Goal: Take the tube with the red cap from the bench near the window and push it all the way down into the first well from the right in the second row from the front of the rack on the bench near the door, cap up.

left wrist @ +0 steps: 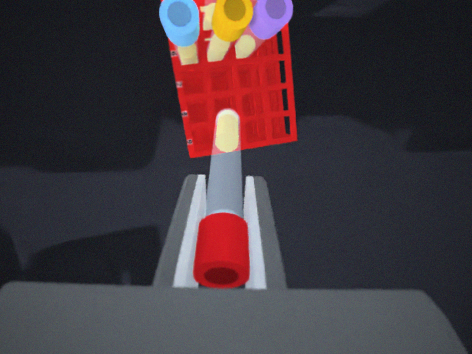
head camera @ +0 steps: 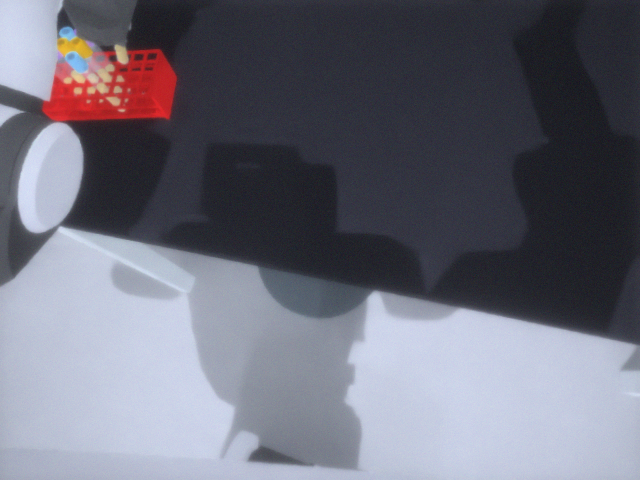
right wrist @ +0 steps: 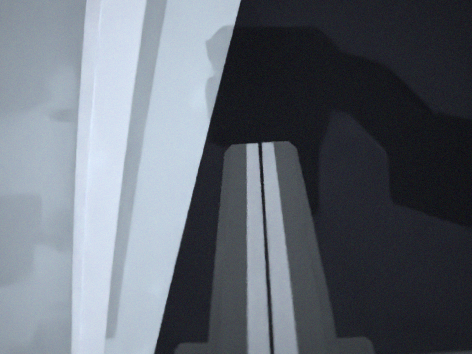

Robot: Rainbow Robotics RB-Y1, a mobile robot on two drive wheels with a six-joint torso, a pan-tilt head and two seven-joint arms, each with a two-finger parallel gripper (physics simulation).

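Places are measured from the robot's base along level axes (x ahead, y left, z up), in metres.
Pixels of known places: left gripper, fingertip midpoint: [left wrist: 225, 190] [head camera: 120, 33]; right gripper, fingertip midpoint: [right wrist: 261, 168].
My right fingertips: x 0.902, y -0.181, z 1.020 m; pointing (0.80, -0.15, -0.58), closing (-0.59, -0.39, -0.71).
Note:
For each thing: its top centre in the pictures, then the offset to it from my right fingertips. "spot": a spot on its surface instead. Level surfaces: height alone.
- tube with the red cap, top centre: [left wrist: 249, 204] 0.068 m down, 0.257 m back, 0.620 m left
- red rack, surface spot: [left wrist: 270, 143] spot: 0.201 m down, 0.210 m back, 0.631 m left
- dark bench top, surface height: 0.258 m down
The tube with the red cap [left wrist: 221, 250] is in my left gripper [left wrist: 225, 190], which is shut on it, cap toward the wrist camera. Its pale lower end also shows in the head camera [head camera: 121, 53]. The red rack [head camera: 166, 87] [left wrist: 270, 143] stands on the dark bench. In the left wrist view the tube's tip overlaps the rack's near end; its height above the wells cannot be told. The left fingertips are hidden in the head camera. My right gripper [right wrist: 261, 168] is shut and empty, away from the rack.
Tubes with blue [head camera: 76, 62] [left wrist: 180, 22], yellow [head camera: 81, 46] [left wrist: 232, 20] and purple [left wrist: 272, 17] caps stand in the rack beside several free wells. The dark bench top [head camera: 413, 180] ends at a diagonal edge. A pale panel [head camera: 160, 268] lies below that edge.

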